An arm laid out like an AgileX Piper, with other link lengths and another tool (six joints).
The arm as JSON. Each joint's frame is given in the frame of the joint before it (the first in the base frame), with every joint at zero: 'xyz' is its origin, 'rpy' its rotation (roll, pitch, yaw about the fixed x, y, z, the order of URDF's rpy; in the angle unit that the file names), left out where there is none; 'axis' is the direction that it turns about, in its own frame. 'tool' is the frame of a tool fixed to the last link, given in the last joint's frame.
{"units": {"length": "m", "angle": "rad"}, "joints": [
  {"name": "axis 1", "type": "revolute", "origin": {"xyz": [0.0, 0.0, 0.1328], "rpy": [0.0, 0.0, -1.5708]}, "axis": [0.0, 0.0, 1.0]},
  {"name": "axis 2", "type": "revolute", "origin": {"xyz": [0.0, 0.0, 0.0], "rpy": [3.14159, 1.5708, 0.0]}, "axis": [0.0, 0.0, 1.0]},
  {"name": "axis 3", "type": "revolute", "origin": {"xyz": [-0.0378, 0.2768, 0.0], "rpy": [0.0, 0.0, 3.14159]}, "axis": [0.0, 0.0, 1.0]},
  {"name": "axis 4", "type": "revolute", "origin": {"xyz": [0.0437, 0.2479, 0.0], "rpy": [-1.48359, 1.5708, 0.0]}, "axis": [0.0, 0.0, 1.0]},
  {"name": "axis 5", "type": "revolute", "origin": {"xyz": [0.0, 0.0, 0.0], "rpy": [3.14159, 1.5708, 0.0]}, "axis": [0.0, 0.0, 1.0]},
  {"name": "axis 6", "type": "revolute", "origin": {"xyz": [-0.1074, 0.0, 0.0], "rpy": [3.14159, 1.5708, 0.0]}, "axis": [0.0, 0.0, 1.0]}
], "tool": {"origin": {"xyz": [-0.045, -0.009, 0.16], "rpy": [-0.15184, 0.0, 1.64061]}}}
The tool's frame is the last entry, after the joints.
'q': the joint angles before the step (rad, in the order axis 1, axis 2, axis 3, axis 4, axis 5, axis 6). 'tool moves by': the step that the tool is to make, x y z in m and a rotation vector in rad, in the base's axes. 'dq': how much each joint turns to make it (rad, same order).
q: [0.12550, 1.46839, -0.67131, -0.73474, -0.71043, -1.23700]
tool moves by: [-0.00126, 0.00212, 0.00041, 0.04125, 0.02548, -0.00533]
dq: [0.00001, -0.00003, 0.00000, 0.00000, -0.00161, 0.04877]
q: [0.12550, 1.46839, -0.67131, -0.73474, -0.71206, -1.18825]
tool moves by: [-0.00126, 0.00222, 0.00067, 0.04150, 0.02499, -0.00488]
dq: [0.00000, -0.00001, 0.00000, 0.00000, -0.00232, 0.04864]
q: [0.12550, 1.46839, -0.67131, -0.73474, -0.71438, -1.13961]
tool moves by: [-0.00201, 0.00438, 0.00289, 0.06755, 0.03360, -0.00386]
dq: [0.00000, 0.00000, -0.00002, 0.00068, -0.01067, 0.07428]
